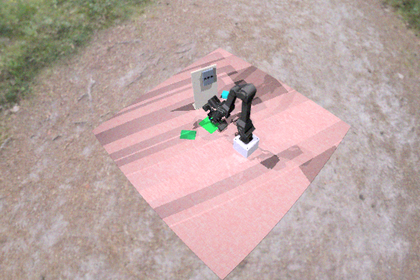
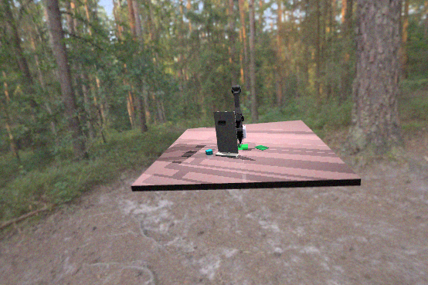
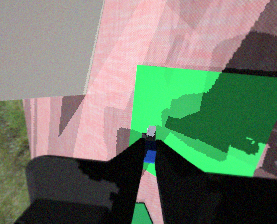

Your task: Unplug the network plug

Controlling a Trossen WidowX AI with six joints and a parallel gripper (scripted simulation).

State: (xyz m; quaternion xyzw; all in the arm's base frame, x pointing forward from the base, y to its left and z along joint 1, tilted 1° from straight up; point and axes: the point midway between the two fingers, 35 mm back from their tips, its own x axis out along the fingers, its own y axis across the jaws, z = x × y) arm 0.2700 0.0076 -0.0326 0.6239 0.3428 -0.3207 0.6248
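Now: gripper tip 1 cm past the green marked square and 4 cm above it. Also, from my gripper tip: beige panel: 13 cm ahead, 10 cm to the right, 12 cm above; blue network plug: right at my gripper tip.
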